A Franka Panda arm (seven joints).
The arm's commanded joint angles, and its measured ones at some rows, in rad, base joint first. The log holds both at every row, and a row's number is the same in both.
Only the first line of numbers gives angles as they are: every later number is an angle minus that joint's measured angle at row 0.
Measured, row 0: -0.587, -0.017, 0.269, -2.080, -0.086, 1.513, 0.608
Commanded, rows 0 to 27: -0.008, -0.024, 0.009, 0.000, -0.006, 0.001, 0.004; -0.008, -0.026, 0.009, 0.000, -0.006, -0.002, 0.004; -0.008, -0.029, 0.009, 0.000, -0.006, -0.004, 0.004; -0.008, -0.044, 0.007, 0.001, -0.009, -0.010, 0.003; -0.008, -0.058, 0.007, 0.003, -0.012, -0.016, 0.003; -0.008, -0.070, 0.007, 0.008, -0.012, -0.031, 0.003; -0.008, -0.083, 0.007, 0.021, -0.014, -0.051, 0.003; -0.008, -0.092, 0.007, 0.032, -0.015, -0.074, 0.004; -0.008, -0.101, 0.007, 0.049, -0.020, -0.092, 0.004; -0.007, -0.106, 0.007, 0.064, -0.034, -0.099, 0.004; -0.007, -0.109, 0.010, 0.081, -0.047, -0.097, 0.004; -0.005, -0.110, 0.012, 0.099, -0.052, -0.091, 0.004; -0.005, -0.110, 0.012, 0.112, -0.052, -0.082, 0.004; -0.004, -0.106, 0.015, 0.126, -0.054, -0.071, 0.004; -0.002, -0.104, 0.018, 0.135, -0.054, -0.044, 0.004; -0.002, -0.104, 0.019, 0.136, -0.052, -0.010, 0.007; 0.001, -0.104, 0.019, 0.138, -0.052, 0.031, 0.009; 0.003, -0.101, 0.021, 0.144, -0.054, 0.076, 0.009; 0.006, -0.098, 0.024, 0.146, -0.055, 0.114, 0.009; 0.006, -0.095, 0.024, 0.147, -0.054, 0.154, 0.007; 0.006, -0.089, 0.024, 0.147, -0.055, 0.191, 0.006; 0.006, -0.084, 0.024, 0.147, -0.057, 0.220, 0.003; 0.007, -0.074, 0.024, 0.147, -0.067, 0.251, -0.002; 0.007, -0.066, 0.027, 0.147, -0.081, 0.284, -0.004; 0.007, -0.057, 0.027, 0.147, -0.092, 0.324, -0.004; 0.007, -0.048, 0.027, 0.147, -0.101, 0.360, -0.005; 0.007, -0.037, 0.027, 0.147, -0.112, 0.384, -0.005; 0.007, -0.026, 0.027, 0.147, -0.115, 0.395, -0.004
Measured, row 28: 0.008, -0.063, 0.018, 0.130, -0.081, 0.342, 0.000
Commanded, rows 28 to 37: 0.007, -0.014, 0.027, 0.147, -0.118, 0.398, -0.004; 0.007, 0.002, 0.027, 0.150, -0.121, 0.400, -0.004; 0.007, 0.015, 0.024, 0.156, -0.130, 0.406, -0.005; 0.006, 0.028, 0.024, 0.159, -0.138, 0.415, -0.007; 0.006, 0.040, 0.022, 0.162, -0.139, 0.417, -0.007; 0.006, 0.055, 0.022, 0.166, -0.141, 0.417, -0.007; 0.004, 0.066, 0.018, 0.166, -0.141, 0.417, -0.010; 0.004, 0.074, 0.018, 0.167, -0.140, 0.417, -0.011; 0.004, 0.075, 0.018, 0.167, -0.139, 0.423, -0.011; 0.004, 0.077, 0.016, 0.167, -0.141, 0.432, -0.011
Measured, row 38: 0.007, 0.056, 0.015, 0.146, -0.121, 0.407, 0.000
